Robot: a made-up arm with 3 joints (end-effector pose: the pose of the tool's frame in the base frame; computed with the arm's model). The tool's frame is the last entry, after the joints.
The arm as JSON. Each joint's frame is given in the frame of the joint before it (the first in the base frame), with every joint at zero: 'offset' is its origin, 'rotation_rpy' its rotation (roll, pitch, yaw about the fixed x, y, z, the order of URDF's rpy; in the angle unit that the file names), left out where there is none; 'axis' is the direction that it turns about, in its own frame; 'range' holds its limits. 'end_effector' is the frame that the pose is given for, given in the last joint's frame.
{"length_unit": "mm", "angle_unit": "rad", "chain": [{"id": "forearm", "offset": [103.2, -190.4, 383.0], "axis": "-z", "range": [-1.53, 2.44]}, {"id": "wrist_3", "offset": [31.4, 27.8, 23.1], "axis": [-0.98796, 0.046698, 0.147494], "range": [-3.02, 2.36]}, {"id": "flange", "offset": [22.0, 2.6, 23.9], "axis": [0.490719, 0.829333, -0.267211], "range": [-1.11, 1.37]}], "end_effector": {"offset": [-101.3, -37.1, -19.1], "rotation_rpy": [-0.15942, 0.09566, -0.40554]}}
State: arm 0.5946 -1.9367 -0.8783
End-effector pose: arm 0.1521 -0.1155 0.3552 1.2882 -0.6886 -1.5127
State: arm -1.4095 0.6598 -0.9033
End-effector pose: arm 0.1552 -0.1944 0.4268 -0.2999 -1.3534 1.3317
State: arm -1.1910 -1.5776 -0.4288
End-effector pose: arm 0.0369 -0.1978 0.3604 1.0222 0.6817 0.3611
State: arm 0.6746 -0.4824 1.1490
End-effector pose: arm 0.0600 -0.1842 0.4765 1.1474 1.0185 -0.8659
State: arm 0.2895 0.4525 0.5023
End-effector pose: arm 0.0612 -0.1543 0.4550 -0.3450 0.5616 -0.8180
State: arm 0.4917 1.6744 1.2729
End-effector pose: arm 0.1301 -0.0704 0.4278 -1.1010 0.9137 -1.6511
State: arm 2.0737 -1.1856 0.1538
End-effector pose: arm 0.1442 -0.1501 0.3891 1.1890 -0.9205 -2.1460
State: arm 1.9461 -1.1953 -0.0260
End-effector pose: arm 0.1449 -0.1528 0.3784 1.0264 -0.8897 -2.1602
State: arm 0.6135 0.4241 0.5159
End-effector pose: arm 0.0747 -0.1431 0.4555 -0.2179 0.6349 -1.1315
